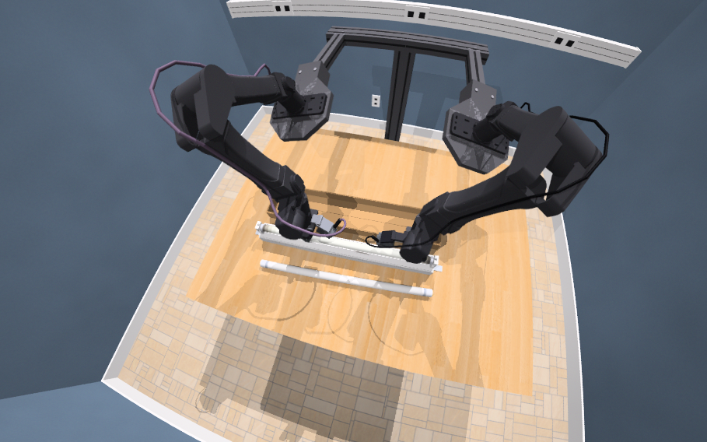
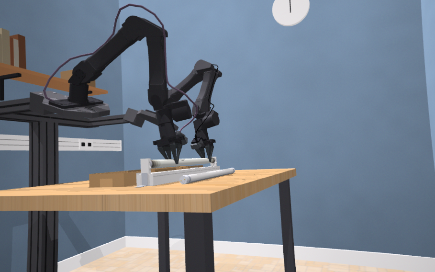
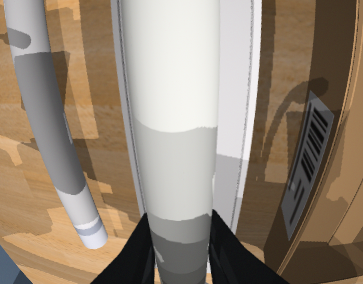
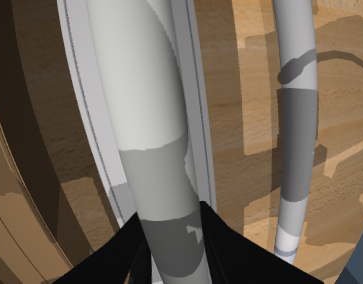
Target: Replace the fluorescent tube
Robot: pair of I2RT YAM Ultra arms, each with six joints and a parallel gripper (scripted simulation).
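Now: right hand 120 mm to the right of the old fluorescent tube. From my right hand the other things lie so: light fixture (120 mm to the left, 10 mm below); then LED tube (140 mm to the left, 100 mm ahead, 50 mm below); then brown carton (140 mm behind, 120 mm to the left, 40 mm below).
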